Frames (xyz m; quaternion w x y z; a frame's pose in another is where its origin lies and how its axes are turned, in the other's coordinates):
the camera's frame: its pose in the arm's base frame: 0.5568 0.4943 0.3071 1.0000 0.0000 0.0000 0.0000
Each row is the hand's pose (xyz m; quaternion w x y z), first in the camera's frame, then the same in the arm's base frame.
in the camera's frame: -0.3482 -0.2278 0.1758 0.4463 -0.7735 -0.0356 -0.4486
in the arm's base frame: 0.2086 0.2665 0.4829 0.4463 -0.7735 -0.0356 -0.4486
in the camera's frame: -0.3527 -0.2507 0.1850 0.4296 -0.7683 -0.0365 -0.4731
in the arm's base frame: 0.2041 0.2436 0.4921 0.4296 -0.7683 -0.0365 -0.4731
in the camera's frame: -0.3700 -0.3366 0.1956 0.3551 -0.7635 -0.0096 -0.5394
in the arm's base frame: 0.1868 0.1577 0.5027 0.3551 -0.7635 -0.0096 -0.5394
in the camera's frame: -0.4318 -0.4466 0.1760 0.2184 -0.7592 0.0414 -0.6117
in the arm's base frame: 0.1250 0.0477 0.4831 0.2184 -0.7592 0.0414 -0.6117
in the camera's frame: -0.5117 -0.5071 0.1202 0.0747 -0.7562 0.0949 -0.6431
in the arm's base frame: 0.0451 -0.0128 0.4273 0.0747 -0.7562 0.0949 -0.6431
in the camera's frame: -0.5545 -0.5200 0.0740 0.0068 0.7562 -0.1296 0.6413
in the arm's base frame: 0.0023 -0.0257 0.3811 0.0068 0.7562 -0.1296 0.6413
